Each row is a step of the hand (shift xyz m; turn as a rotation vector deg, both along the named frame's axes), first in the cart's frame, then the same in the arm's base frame.
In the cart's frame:
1: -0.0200 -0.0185 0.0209 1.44 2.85 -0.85
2: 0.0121 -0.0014 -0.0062 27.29 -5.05 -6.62
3: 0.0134 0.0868 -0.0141 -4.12 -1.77 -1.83
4: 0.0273 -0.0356 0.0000 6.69 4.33 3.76
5: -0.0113 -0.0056 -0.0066 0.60 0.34 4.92
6: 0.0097 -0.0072 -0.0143 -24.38 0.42 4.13
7: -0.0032 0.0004 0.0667 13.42 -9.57 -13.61
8: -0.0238 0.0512 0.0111 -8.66 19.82 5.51
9: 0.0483 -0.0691 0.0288 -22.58 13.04 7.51
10: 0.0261 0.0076 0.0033 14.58 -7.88 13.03
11: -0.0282 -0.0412 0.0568 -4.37 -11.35 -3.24
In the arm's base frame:
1: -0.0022 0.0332 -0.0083 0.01 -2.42 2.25
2: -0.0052 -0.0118 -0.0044 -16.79 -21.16 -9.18
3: 0.0152 -0.0455 0.0749 3.91 2.07 -1.97
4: -0.0267 -0.0072 -0.0353 -6.59 -3.29 4.84
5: 0.0116 0.0049 -0.0067 -3.57 2.81 2.01
6: 0.0008 -0.0139 -0.0125 15.41 18.98 3.76
7: -0.0408 0.0470 0.0241 -2.84 -15.18 -14.77
8: 0.0198 0.0075 0.0535 6.46 3.34 21.10
9: -0.0670 0.0086 -0.0581 14.20 16.12 16.58
10: -0.0200 -0.0176 0.0062 -20.67 1.48 -3.89
11: -0.0236 0.0700 -0.0162 3.25 4.27 -11.38

